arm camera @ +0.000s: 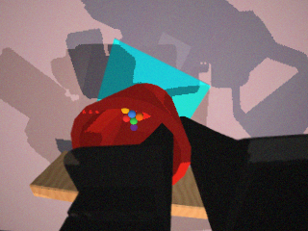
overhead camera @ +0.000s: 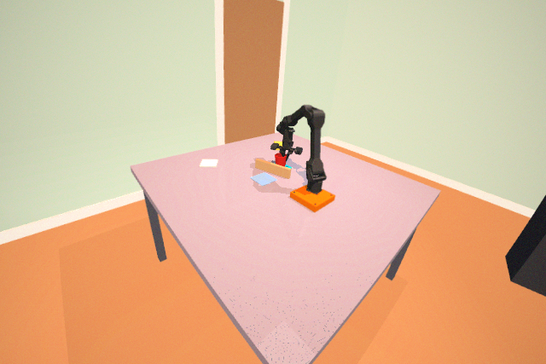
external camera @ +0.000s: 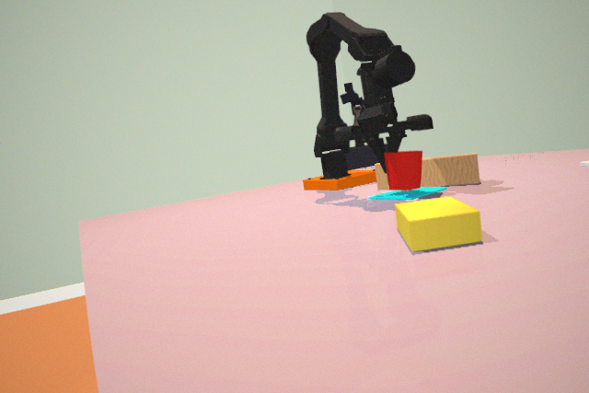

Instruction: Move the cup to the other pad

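Now: the cyan pad 5 cm below my gripper tip, 3 cm ahead of it and 1 cm to the left of it. Also, from my gripper tip: red cup 3 cm ahead, 1 cm to the left; wooden wall 11 cm to the left, 3 cm below, 2 cm ahead; light blue pad 20 cm to the left, 5 cm below.
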